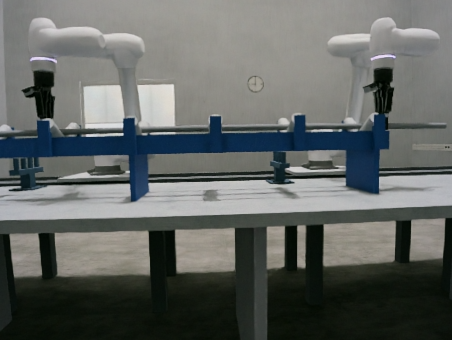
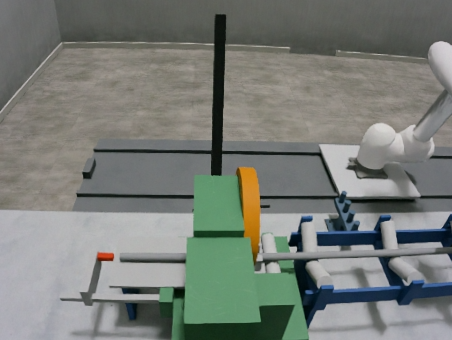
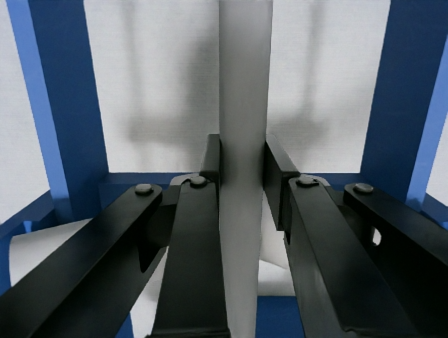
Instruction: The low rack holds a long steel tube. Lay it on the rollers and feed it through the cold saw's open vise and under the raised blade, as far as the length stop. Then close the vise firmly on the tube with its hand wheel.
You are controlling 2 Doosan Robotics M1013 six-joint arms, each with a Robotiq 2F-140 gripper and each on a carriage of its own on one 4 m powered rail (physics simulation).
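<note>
The long steel tube (image 1: 417,125) (image 2: 370,254) (image 3: 245,90) lies along the rollers (image 2: 319,274) of the blue roller frame (image 1: 175,142) (image 2: 360,294). It reaches the green cold saw (image 2: 222,280) beside the orange blade guard (image 2: 248,210). A grey round bar (image 2: 152,257) in line with it shows left of the saw; the vise jaws between are hidden. The hand wheel's crank (image 2: 93,275) has a red handle. My right gripper (image 1: 45,116) (image 3: 240,154) is shut on the tube. My left gripper (image 1: 383,116) is down at the tube near the frame's right end; the frame hides its fingertips.
The low rack's blue-grey stands (image 1: 279,167) (image 2: 344,215) stand behind the roller frame. A tall black bar (image 2: 218,95) rises behind the saw. A grey plate (image 2: 145,277) lies under the round bar. The rail (image 2: 150,172) runs behind the bench (image 1: 250,200).
</note>
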